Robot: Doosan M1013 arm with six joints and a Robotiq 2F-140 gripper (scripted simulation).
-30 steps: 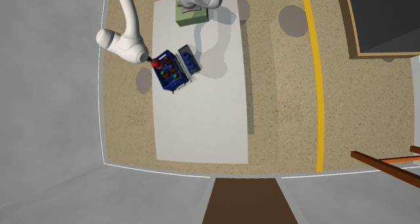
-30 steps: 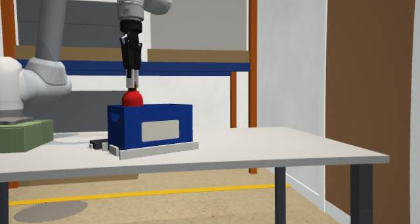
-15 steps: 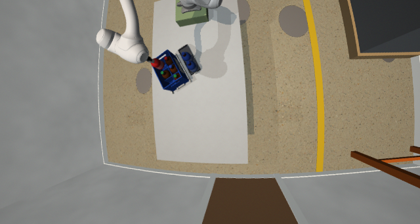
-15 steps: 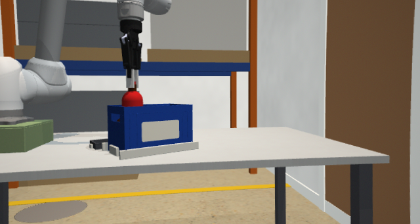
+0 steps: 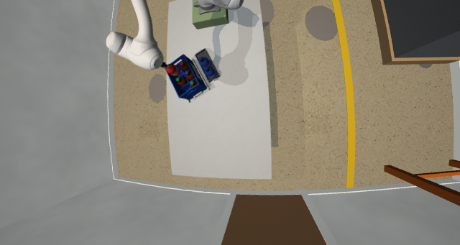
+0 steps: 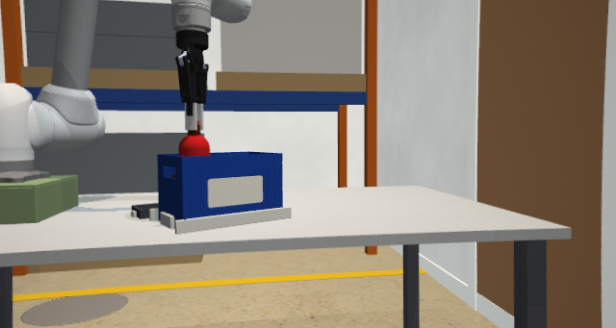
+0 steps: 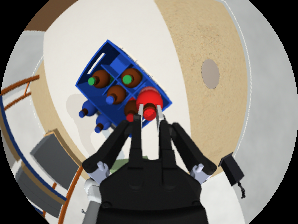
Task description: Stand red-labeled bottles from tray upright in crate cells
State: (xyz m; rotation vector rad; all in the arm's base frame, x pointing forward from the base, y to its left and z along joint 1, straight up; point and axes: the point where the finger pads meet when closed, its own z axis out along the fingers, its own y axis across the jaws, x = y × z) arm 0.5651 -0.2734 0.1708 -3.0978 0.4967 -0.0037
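The red-labeled bottle is 9 cm below my hand. Round my hand: blue crate (5 cm ahead, 8 cm to the left, 19 cm below).
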